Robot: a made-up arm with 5 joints.
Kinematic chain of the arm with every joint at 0, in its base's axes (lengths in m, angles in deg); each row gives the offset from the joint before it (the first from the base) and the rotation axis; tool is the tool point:
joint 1: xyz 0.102 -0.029 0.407 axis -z
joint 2: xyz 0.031 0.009 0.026 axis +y
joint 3: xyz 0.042 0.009 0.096 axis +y
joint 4: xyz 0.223 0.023 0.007 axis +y
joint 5: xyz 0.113 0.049 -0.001 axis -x
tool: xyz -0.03 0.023 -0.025
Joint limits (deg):
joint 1: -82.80..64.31
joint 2: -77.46..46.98
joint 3: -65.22..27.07
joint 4: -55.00..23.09
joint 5: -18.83..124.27
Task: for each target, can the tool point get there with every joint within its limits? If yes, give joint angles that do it. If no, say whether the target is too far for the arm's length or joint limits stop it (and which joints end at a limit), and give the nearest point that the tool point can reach.
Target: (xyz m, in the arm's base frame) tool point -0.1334 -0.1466 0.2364
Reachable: no: joint limits stop it (at a limit: joint 1, joint 2, joint 3, joint 4) | nearest point 0.0201 0.1376 0.1770 | short by 0.328 m
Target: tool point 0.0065 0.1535 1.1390
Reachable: no: too far | nearest point 0.0372 0.0947 0.8452 | short by 0.301 m
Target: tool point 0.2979 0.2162 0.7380
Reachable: yes | joints -35.14 -4.24 -36.09 -21.37 46.38
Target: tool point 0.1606 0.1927 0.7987
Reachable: yes | joints -56.47 -9.91 -51.23 -6.69 71.41
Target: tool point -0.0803 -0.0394 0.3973
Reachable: no: joint limits stop it (at a limit: joint 2, joint 3, joint 4, joint 5) | nearest point -0.2185 -0.0473 0.6049 | short by 0.250 m
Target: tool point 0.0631 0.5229 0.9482
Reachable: no: too far | nearest point 0.0783 0.3067 0.7336 | short by 0.305 m
